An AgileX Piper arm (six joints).
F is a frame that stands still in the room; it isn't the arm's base.
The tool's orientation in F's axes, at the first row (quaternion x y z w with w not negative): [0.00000, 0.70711, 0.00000, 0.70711]
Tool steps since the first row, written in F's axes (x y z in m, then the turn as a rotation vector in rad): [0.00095, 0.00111, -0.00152, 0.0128, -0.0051, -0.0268]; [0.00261, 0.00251, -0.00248, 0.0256, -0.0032, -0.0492]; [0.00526, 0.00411, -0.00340, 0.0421, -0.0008, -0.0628]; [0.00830, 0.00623, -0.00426, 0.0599, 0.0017, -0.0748]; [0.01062, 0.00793, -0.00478, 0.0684, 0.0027, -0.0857]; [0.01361, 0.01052, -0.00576, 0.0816, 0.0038, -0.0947]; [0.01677, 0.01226, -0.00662, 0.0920, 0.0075, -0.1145]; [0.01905, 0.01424, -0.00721, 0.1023, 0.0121, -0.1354]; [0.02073, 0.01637, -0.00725, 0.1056, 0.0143, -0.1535]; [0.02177, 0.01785, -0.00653, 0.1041, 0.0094, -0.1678]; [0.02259, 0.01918, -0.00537, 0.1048, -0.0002, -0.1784]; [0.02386, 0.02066, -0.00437, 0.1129, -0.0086, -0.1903]
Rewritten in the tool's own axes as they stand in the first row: [0.00152, 0.00111, 0.00095, 0.0268, -0.0051, 0.0128]; [0.00248, 0.00251, 0.00261, 0.0492, -0.0032, 0.0256]; [0.00340, 0.00411, 0.00526, 0.0628, -0.0008, 0.0421]; [0.00426, 0.00623, 0.00830, 0.0748, 0.0017, 0.0599]; [0.00478, 0.00793, 0.01062, 0.0857, 0.0027, 0.0684]; [0.00576, 0.01052, 0.01361, 0.0947, 0.0038, 0.0816]; [0.00662, 0.01226, 0.01677, 0.1145, 0.0075, 0.0920]; [0.00721, 0.01424, 0.01905, 0.1354, 0.0121, 0.1023]; [0.00725, 0.01637, 0.02073, 0.1535, 0.0143, 0.1056]; [0.00653, 0.01785, 0.02177, 0.1678, 0.0094, 0.1041]; [0.00537, 0.01918, 0.02259, 0.1784, -0.0002, 0.1048]; [0.00437, 0.02066, 0.02386, 0.1903, -0.0086, 0.1129]
